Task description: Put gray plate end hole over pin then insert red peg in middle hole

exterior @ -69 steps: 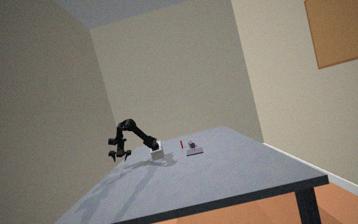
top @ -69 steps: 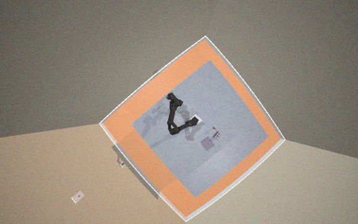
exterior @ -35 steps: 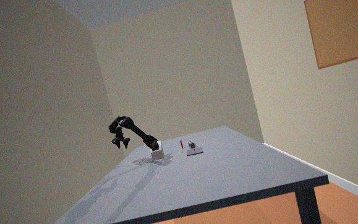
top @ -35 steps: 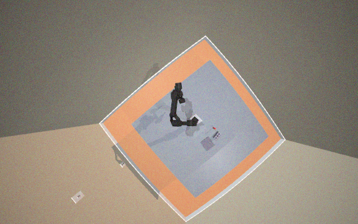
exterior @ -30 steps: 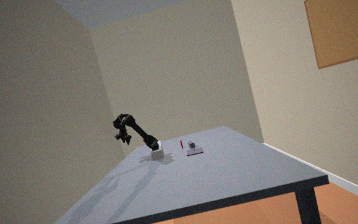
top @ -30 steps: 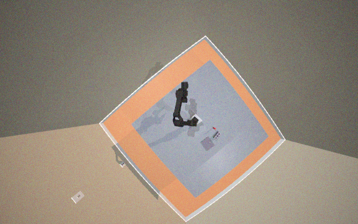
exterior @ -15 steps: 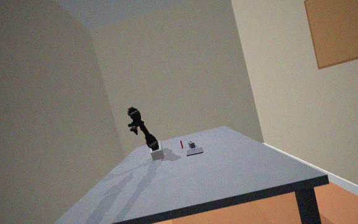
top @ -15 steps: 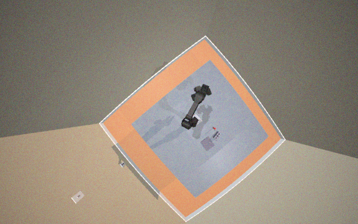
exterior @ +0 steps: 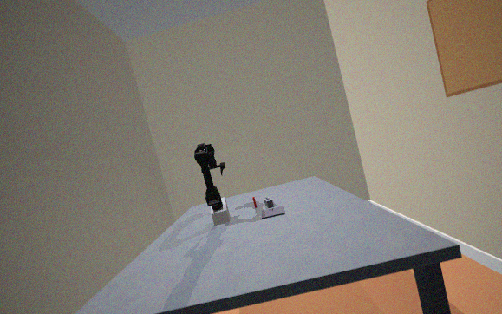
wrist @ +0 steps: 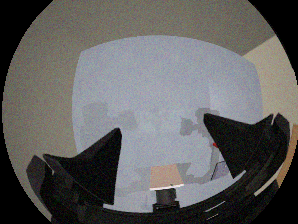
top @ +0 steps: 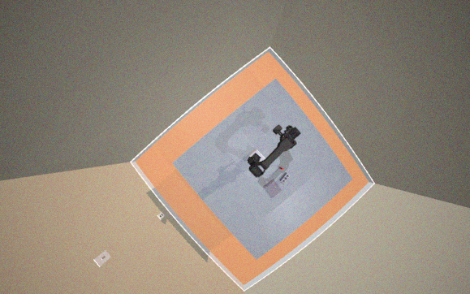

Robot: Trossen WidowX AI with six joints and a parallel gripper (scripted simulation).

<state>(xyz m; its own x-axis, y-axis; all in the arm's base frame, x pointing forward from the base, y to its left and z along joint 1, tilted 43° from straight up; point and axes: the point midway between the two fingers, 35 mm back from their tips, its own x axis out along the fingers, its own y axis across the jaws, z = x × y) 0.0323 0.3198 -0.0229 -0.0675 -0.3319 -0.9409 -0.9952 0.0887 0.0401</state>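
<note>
Now: the gray plate 33 cm ahead of my gripper tip, 23 cm to the right of it and 24 cm below it. Also, from my gripper tip: square base (32 cm ahead, 36 cm to the right, 27 cm below); red peg (24 cm ahead, 18 cm to the right, 24 cm below).
</note>
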